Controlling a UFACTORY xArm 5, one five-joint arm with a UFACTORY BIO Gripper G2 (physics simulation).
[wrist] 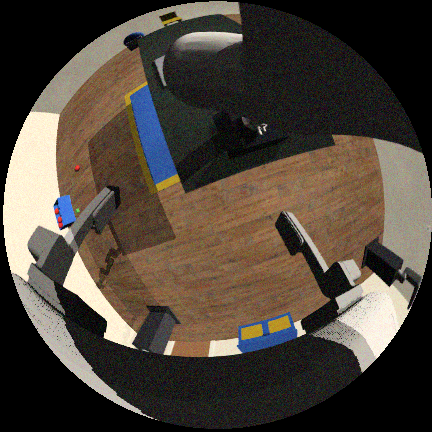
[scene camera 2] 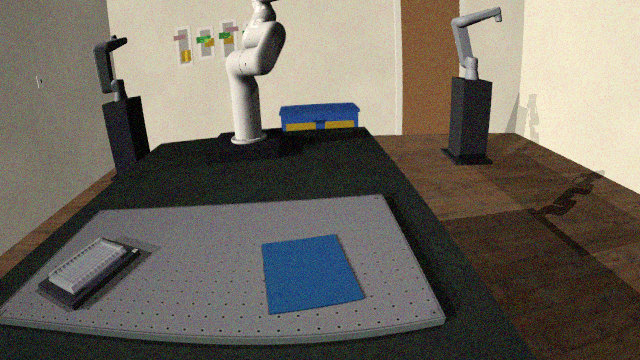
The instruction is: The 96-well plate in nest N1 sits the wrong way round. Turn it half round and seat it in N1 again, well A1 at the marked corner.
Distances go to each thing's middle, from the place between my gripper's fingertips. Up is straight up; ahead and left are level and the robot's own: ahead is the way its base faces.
Scene:
My gripper is now 930 mm short of the flat blue mat (scene camera 2: 302, 274) and 590 mm above it. Also, from my hand: clear 96-well plate (scene camera 2: 77, 272) 970 mm ahead, 570 mm below, 390 mm to the right.

